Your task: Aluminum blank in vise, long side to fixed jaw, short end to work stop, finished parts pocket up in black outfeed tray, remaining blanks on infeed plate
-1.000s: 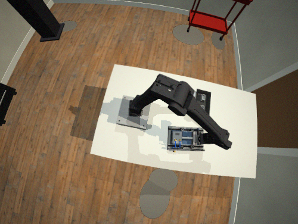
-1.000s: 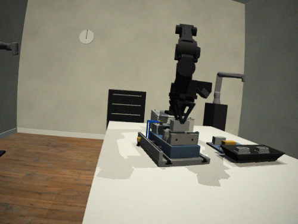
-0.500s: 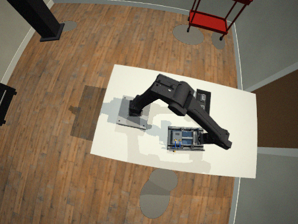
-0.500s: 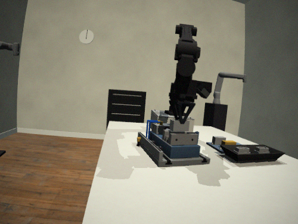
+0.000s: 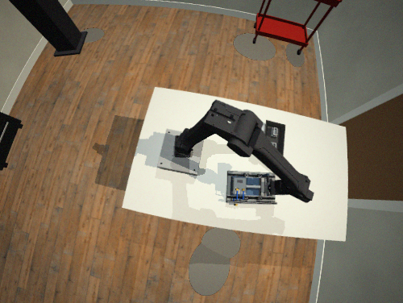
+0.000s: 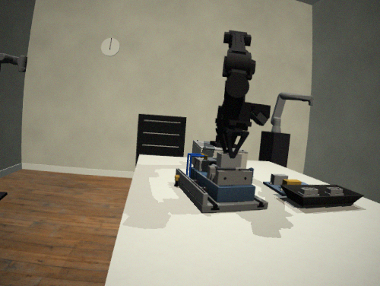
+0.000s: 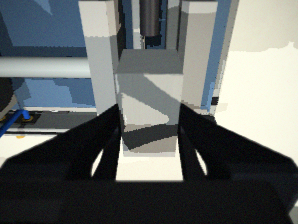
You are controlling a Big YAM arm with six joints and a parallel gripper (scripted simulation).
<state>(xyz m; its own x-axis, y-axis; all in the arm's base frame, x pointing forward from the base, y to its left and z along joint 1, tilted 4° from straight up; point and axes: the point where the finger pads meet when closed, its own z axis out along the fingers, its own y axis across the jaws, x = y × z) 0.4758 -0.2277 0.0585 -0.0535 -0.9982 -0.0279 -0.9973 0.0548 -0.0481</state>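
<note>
The dark rod lies 5 cm to the left of my hand and 5 cm below it. Round my hand: yellow brass blank (4 cm behind, 29 cm to the left, 11 cm below); then light cylinder (9 cm behind, 1 cm to the left, 6 cm below); then vise (7 cm behind, 1 cm to the left, 10 cm below).
</note>
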